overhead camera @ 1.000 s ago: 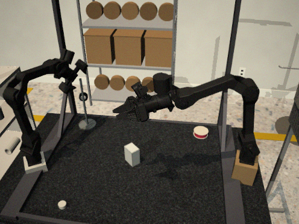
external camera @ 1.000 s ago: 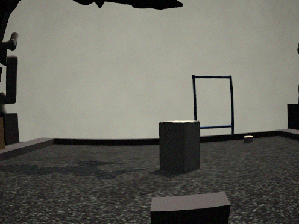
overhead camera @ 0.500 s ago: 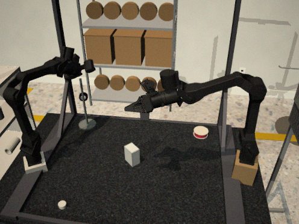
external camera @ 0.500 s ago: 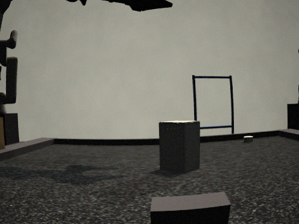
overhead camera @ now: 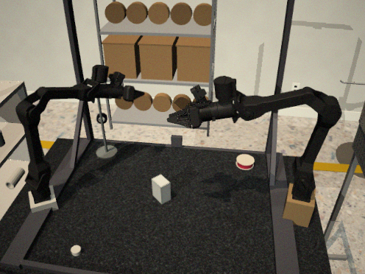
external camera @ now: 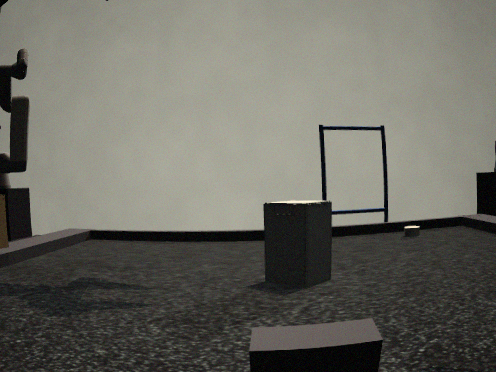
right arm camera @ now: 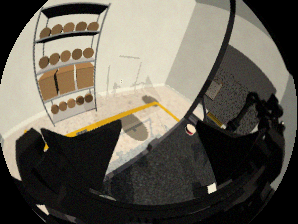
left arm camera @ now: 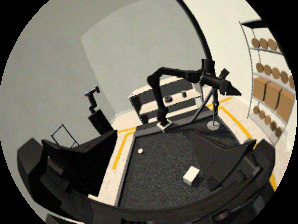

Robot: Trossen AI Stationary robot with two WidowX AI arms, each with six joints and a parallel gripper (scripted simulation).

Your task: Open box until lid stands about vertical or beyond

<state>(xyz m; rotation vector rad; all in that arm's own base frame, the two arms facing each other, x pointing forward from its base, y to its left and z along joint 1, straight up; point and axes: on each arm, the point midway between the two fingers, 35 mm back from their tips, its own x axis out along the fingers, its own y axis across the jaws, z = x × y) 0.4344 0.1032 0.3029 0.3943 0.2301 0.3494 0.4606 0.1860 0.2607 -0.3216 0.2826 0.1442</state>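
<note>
The box lies 310 mm ahead of my right hand, 150 mm to the left of it and 250 mm below it.
My left gripper is now 350 mm above the box, 80 mm to the left of it and 50 mm past it.
</note>
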